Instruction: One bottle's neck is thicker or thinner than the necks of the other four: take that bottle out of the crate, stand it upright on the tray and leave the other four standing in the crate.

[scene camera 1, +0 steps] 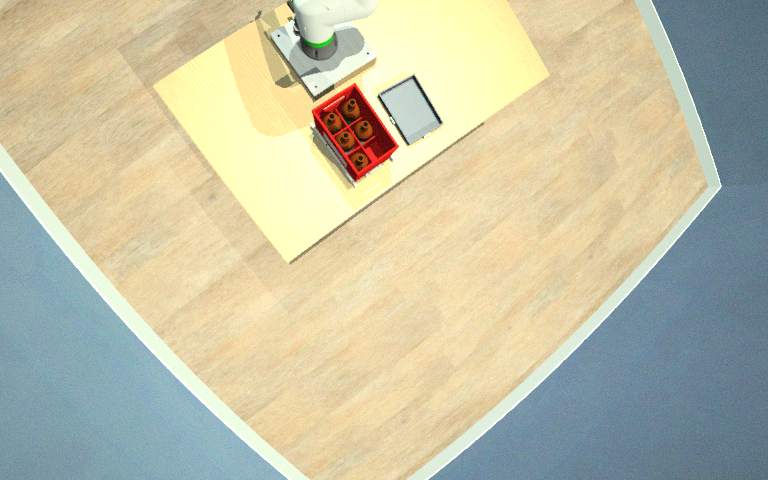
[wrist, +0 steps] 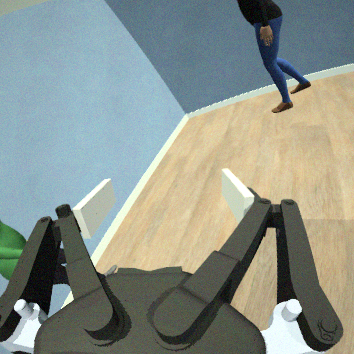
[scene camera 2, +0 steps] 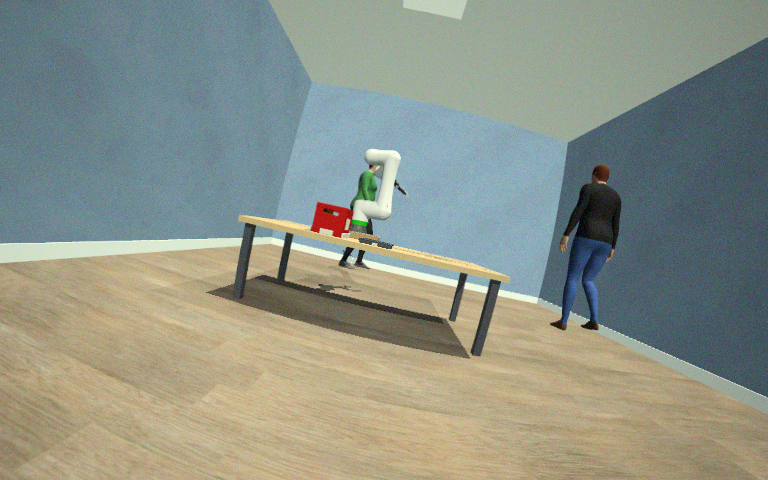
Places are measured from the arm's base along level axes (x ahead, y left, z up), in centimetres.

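Pixels of known places: gripper, fingertip midpoint: (wrist: 165,185) (scene camera 2: 405,192); arm's base, link origin: (scene camera 1: 319,43) (scene camera 2: 357,232).
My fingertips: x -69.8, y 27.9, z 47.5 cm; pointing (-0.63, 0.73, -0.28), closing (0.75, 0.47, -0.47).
Note:
For each thing: its top centre in the pictures, then the offset to it from my fingertips. "pt": a spot on its surface instead. Level surfaces: height alone.
- red crate, top centre: (scene camera 1: 356,128) (scene camera 2: 336,207) dx +110.1, dy -39.1, dz -34.0 cm
- grey tray, surface spot: (scene camera 1: 410,108) pt dx +110.9, dy -9.0, dz -51.1 cm
- table, surface height: dz -51.5 cm
The red crate (scene camera 1: 374,120) (scene camera 2: 324,222) stands upright on the table. In scene camera 1 several brown bottles stand in its compartments: a back right one (scene camera 1: 351,109), a back left one (scene camera 1: 331,122), a middle right one (scene camera 1: 364,130), a middle left one (scene camera 1: 345,140) and a front left one (scene camera 1: 359,162). The front right compartment holds no bottle. The necks are too small to compare. The grey tray (scene camera 1: 410,108) lies right of the crate with no bottle on it. My gripper (wrist: 165,185) (scene camera 2: 405,193) is open and empty, high above table level and away from the crate, pointing outward.
The robot's base plate (scene camera 1: 357,61) is behind the crate on the table (scene camera 1: 271,198) (scene camera 2: 441,261). A person in green (scene camera 2: 365,185) (wrist: 9,252) stands behind the arm, close to it in scene camera 2. A person in black and blue (scene camera 2: 599,213) (wrist: 269,42) stands farther right.

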